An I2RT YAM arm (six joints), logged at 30 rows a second.
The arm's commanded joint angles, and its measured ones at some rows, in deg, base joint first. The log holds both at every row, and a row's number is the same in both.
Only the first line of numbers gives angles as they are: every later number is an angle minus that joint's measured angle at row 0.
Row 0, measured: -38.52, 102.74, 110.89, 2.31, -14.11, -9.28
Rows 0 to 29, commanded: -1.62, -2.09, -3.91, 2.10, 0.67, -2.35; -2.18, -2.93, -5.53, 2.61, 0.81, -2.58; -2.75, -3.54, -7.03, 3.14, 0.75, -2.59; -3.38, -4.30, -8.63, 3.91, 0.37, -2.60; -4.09, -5.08, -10.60, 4.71, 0.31, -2.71; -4.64, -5.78, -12.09, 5.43, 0.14, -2.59; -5.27, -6.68, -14.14, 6.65, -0.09, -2.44; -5.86, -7.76, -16.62, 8.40, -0.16, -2.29; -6.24, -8.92, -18.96, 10.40, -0.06, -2.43; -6.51, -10.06, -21.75, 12.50, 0.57, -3.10; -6.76, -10.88, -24.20, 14.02, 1.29, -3.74; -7.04, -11.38, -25.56, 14.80, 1.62, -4.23; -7.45, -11.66, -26.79, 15.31, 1.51, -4.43; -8.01, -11.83, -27.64, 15.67, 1.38, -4.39; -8.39, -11.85, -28.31, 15.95, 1.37, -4.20; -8.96, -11.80, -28.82, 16.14, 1.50, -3.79; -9.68, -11.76, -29.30, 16.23, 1.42, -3.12; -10.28, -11.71, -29.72, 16.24, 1.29, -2.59; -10.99, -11.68, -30.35, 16.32, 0.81, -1.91; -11.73, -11.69, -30.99, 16.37, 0.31, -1.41; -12.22, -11.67, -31.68, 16.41, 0.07, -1.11; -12.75, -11.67, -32.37, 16.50, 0.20, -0.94; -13.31, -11.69, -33.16, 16.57, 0.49, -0.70; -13.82, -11.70, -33.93, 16.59, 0.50, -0.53; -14.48, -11.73, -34.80, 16.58, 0.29, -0.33; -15.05, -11.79, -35.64, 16.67, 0.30, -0.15; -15.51, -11.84, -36.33, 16.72, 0.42, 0.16; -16.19, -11.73, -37.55, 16.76, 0.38, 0.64; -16.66, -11.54, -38.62, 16.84, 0.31, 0.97; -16.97, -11.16, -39.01, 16.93, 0.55, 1.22
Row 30, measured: -16.26, -11.43, -37.59, 14.92, 0.90, -0.33
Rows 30 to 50, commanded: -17.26, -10.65, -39.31, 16.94, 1.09, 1.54; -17.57, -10.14, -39.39, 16.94, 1.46, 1.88; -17.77, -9.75, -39.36, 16.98, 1.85, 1.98; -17.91, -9.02, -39.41, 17.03, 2.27, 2.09; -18.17, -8.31, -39.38, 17.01, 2.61, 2.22; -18.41, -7.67, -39.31, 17.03, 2.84, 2.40; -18.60, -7.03, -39.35, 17.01, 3.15, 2.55; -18.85, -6.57, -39.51, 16.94, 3.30, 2.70; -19.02, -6.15, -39.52, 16.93, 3.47, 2.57; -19.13, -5.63, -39.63, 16.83, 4.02, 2.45; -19.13, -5.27, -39.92, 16.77, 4.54, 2.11; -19.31, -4.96, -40.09, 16.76, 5.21, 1.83; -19.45, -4.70, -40.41, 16.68, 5.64, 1.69; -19.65, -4.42, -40.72, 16.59, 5.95, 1.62; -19.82, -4.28, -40.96, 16.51, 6.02, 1.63; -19.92, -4.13, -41.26, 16.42, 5.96, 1.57; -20.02, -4.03, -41.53, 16.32, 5.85, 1.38; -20.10, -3.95, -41.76, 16.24, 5.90, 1.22; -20.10, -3.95, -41.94, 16.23, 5.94, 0.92; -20.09, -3.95, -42.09, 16.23, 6.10, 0.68; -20.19, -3.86, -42.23, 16.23, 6.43, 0.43
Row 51, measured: -20.07, -4.11, -41.81, 14.95, 5.55, 1.38
